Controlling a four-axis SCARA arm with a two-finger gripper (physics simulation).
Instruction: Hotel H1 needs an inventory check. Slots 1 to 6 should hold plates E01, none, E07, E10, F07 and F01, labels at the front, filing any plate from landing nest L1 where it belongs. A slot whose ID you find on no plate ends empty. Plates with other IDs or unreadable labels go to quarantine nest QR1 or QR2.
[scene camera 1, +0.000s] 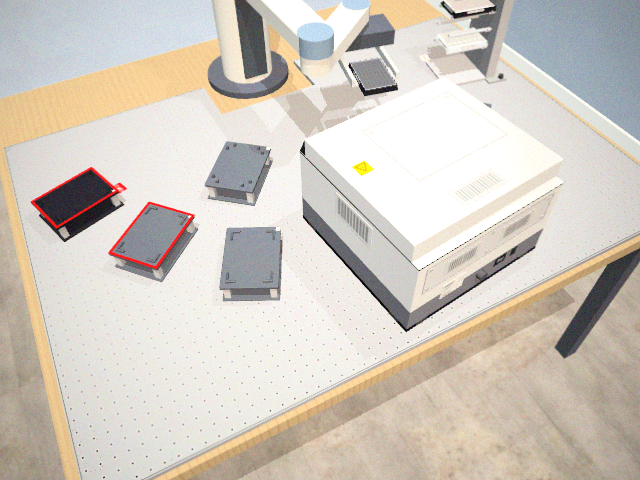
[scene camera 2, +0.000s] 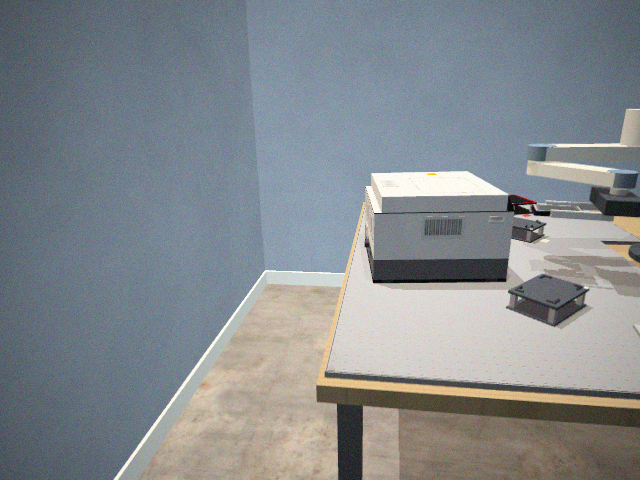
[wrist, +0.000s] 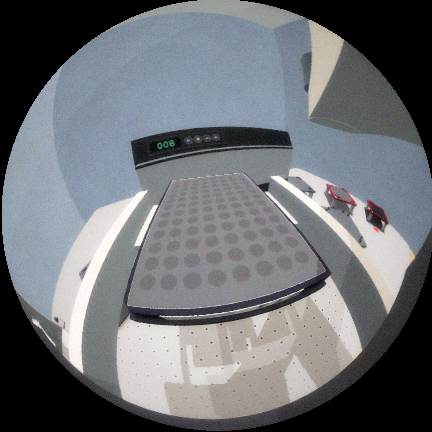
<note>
In view: the gripper (scene camera 1: 375, 79) and a white instrument (wrist: 259, 164).
</note>
